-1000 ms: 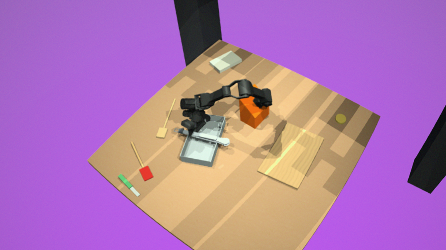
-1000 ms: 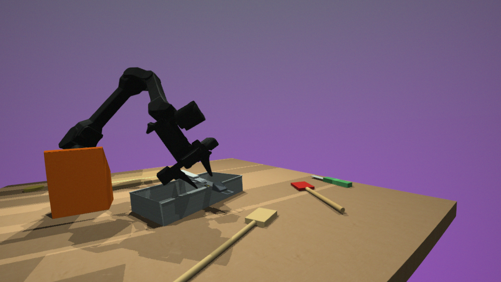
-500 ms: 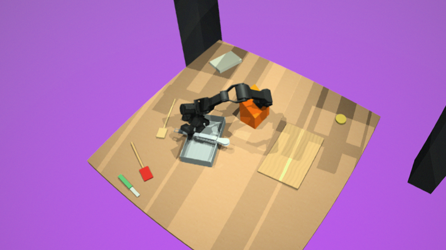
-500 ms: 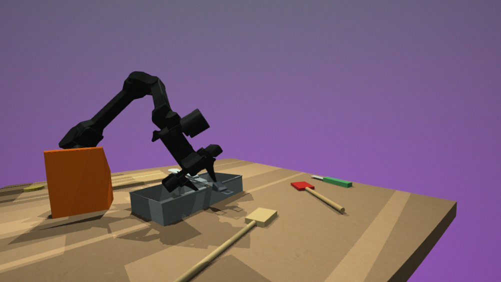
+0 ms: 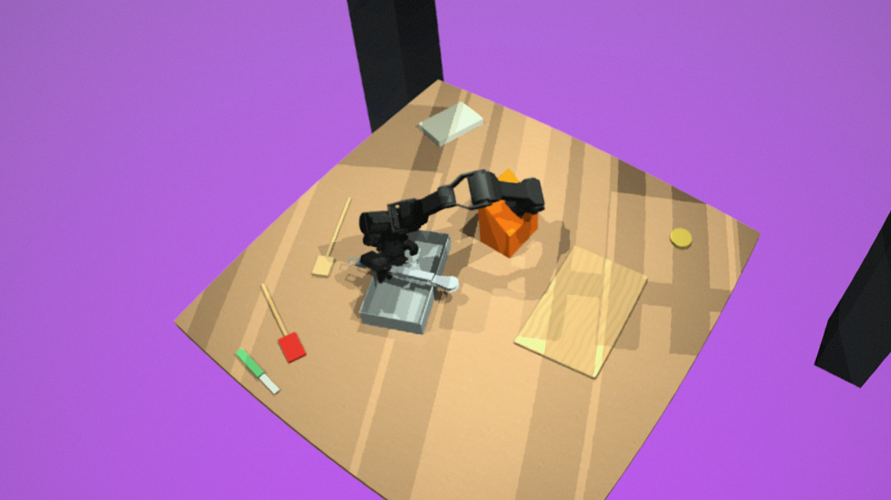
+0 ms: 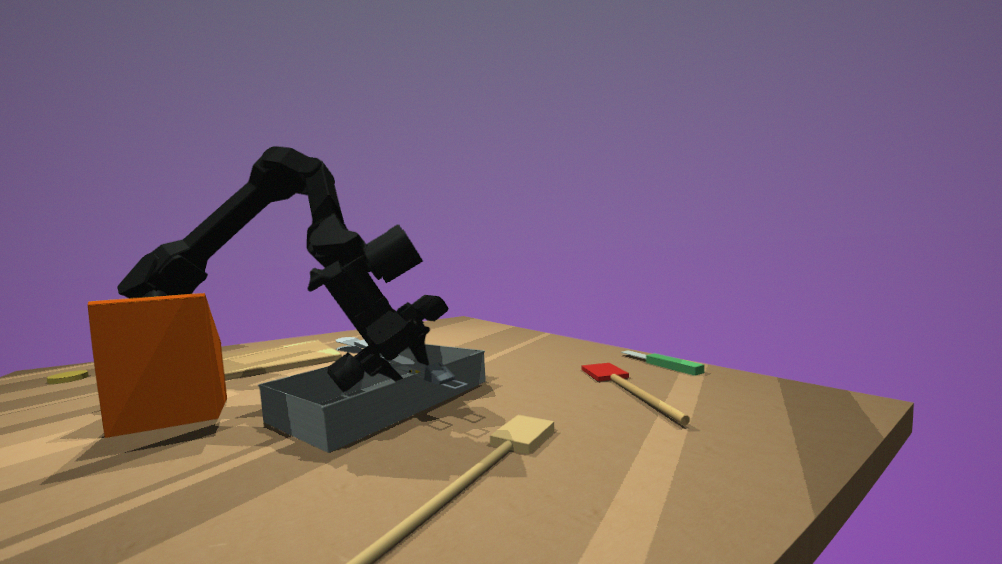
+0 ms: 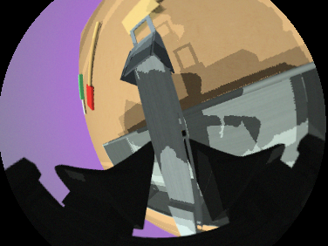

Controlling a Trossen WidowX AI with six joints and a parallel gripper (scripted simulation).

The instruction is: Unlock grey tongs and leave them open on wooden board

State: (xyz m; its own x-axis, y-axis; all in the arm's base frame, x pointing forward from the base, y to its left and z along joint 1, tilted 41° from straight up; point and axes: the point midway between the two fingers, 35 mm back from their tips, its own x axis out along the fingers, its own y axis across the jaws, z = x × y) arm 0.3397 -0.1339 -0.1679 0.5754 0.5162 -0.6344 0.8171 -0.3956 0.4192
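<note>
Now: the grey roasting tin 5 cm to the left of my gripper tip and 4 cm behind it. Round my gripper tip: red spatula 27 cm ahead, 16 cm to the right, 2 cm below; then green-handled knife 42 cm ahead, 12 cm to the right, 2 cm below; then wooden board 51 cm to the left, 21 cm behind, 2 cm below.
</note>
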